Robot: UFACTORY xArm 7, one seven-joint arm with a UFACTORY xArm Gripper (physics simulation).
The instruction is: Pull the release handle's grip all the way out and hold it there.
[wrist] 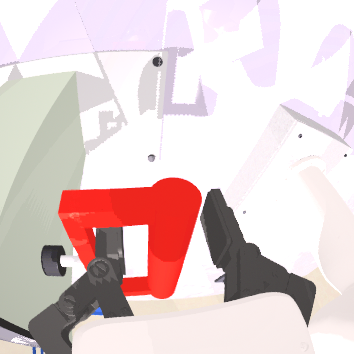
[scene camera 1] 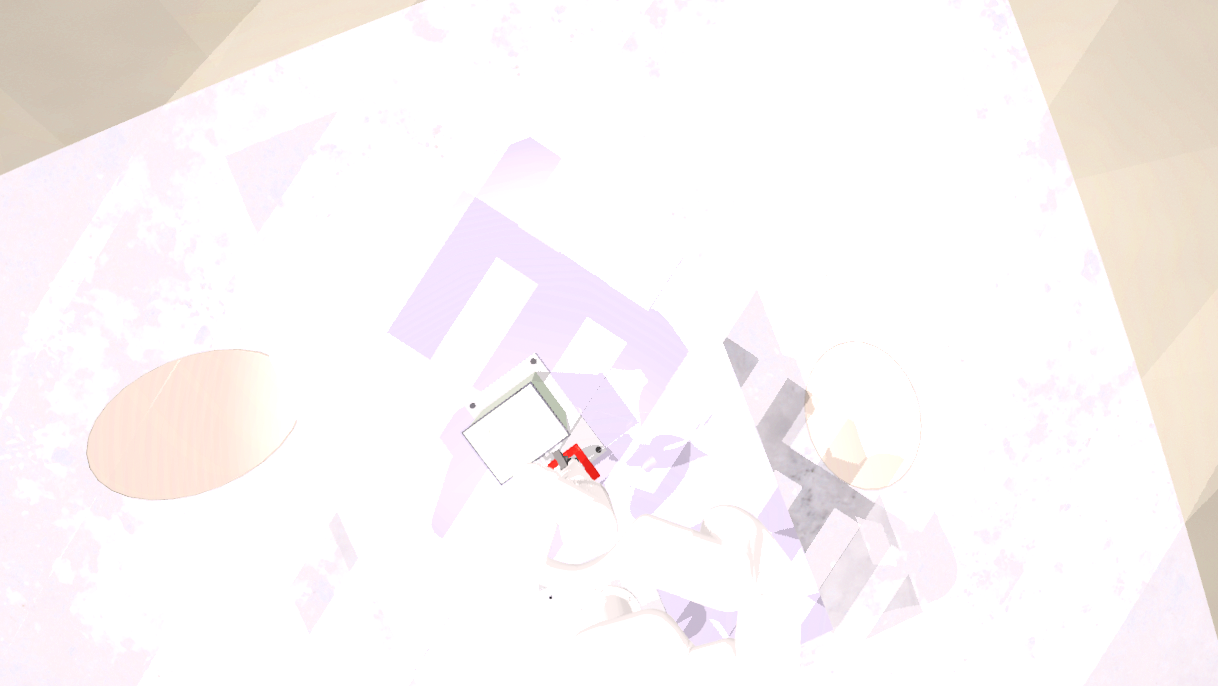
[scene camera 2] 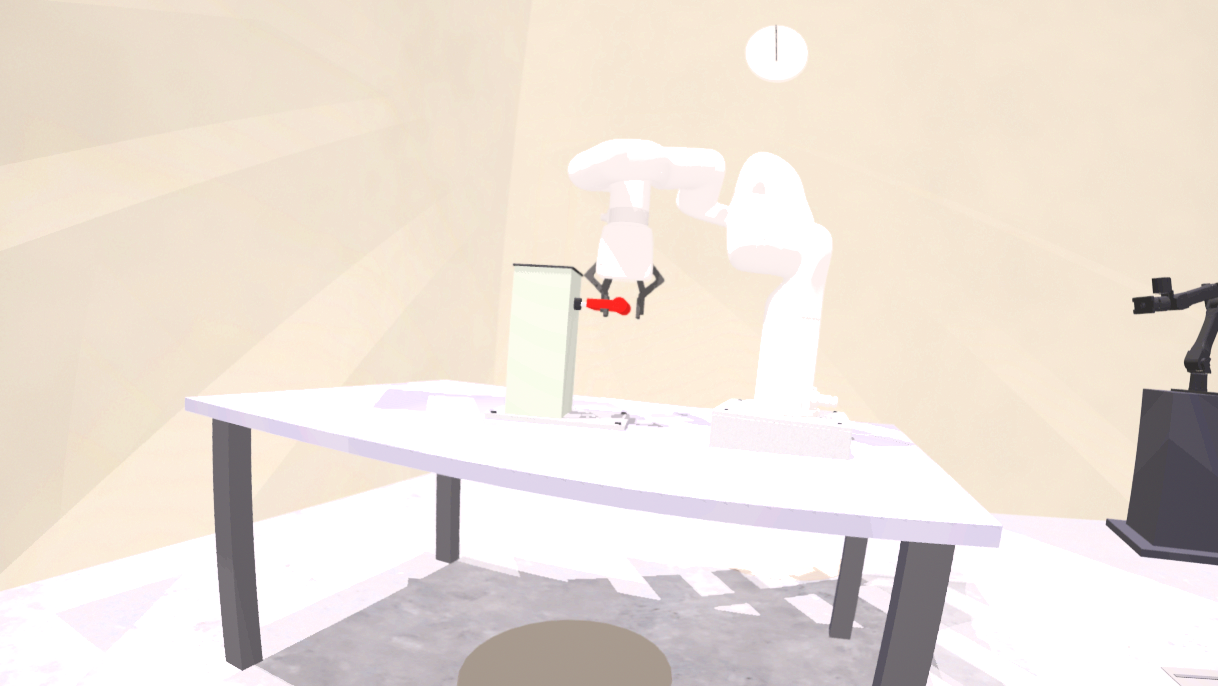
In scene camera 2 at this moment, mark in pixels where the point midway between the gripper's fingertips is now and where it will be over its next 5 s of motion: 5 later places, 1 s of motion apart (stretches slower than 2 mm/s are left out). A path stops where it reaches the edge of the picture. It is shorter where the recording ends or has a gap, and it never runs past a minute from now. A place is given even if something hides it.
My gripper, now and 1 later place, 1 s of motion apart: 621,318; 647,320
